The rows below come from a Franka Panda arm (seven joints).
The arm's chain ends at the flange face. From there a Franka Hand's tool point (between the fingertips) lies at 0.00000 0.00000 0.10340 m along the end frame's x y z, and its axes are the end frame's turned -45 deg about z.
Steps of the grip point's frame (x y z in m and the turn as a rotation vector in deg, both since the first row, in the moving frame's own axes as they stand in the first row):
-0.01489 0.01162 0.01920 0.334 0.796 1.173
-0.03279 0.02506 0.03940 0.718 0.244 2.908
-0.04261 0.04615 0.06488 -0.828 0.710 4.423
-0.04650 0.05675 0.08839 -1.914 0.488 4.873
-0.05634 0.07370 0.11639 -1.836 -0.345 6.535
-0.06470 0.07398 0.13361 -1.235 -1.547 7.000
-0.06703 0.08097 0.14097 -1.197 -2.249 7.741
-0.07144 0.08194 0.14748 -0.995 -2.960 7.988
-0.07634 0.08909 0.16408 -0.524 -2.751 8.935
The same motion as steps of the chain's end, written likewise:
-0.00292 0.02018 0.01921 0.799 0.327 1.173
-0.00489 0.04215 0.03941 0.680 -0.335 2.908
0.00055 0.06254 0.06490 -0.083 1.088 4.423
0.00426 0.07106 0.08845 -1.008 1.698 4.873
0.01054 0.08907 0.11644 -1.542 1.054 6.535
0.00718 0.09455 0.13367 -1.967 -0.221 7.000
0.01149 0.10036 0.14107 -2.437 -0.744 7.741
0.01027 0.10360 0.14763 -2.797 -1.389 7.988
0.01217 0.11304 0.16420 -2.316 -1.575 8.935

